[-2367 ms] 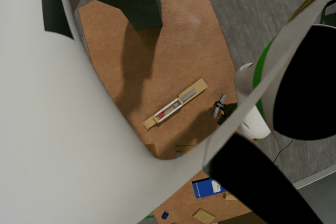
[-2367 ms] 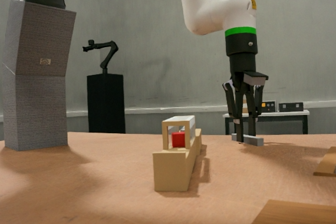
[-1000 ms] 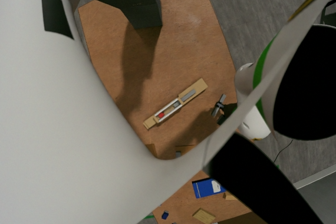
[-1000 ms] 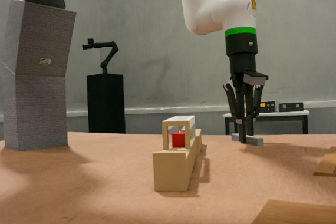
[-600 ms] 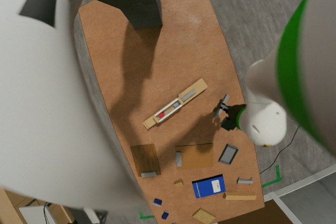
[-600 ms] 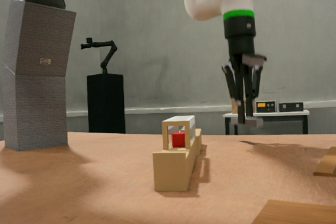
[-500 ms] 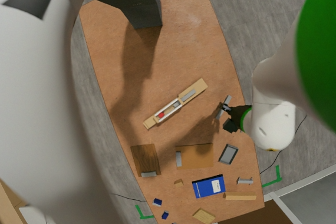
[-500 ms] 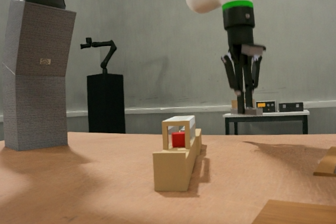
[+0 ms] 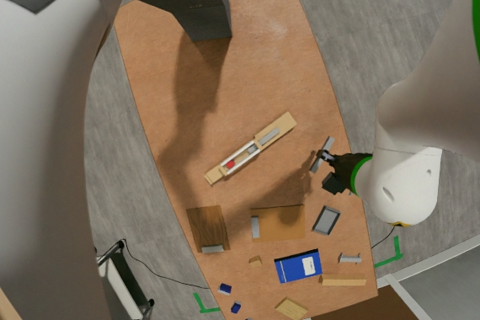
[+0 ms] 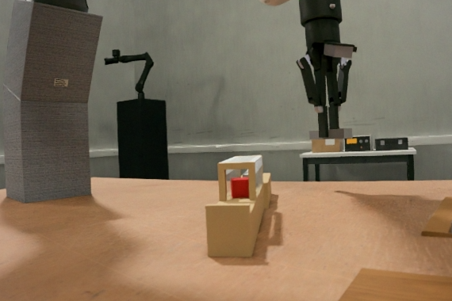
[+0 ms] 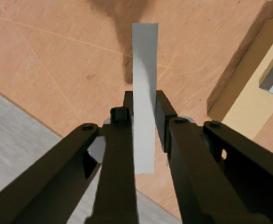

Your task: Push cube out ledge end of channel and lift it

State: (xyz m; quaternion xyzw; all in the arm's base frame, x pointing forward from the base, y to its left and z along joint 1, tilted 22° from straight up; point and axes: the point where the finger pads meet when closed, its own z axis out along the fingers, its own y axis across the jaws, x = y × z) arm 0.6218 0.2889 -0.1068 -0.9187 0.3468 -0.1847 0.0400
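Right now my hand is 5 cm past the channel, 28 cm to the left of it and 10 cm above it. The rest, counted from my hand: thin grey stick 3 cm below; grey bar 9 cm behind, 19 cm to the right, 10 cm below; red cube 3 cm behind, 33 cm to the right, 9 cm below.
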